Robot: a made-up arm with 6 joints. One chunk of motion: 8 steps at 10 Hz.
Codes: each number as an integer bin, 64 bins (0 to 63) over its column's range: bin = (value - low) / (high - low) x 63, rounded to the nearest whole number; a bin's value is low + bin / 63 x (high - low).
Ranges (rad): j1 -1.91..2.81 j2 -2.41..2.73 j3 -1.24..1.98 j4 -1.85..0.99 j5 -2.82..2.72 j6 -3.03..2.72
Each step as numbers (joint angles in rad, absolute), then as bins.
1 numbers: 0.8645 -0.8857 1.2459 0.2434 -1.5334 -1.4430
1 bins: 37 19 49 46 15 17
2 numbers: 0.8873 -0.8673 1.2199 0.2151 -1.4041 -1.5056
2 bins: 37 19 48 46 16 17
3 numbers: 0.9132 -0.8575 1.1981 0.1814 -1.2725 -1.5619
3 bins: 38 19 48 45 18 16
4 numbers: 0.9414 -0.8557 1.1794 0.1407 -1.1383 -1.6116
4 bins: 38 19 47 44 19 16
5 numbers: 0.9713 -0.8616 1.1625 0.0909 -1.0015 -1.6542
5 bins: 38 19 47 43 21 15
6 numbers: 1.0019 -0.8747 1.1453 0.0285 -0.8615 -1.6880
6 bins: 39 19 47 42 22 15
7 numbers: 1.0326 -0.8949 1.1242 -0.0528 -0.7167 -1.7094
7 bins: 39 19 46 40 24 14
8 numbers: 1.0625 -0.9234 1.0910 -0.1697 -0.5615 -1.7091
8 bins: 40 18 46 37 26 14
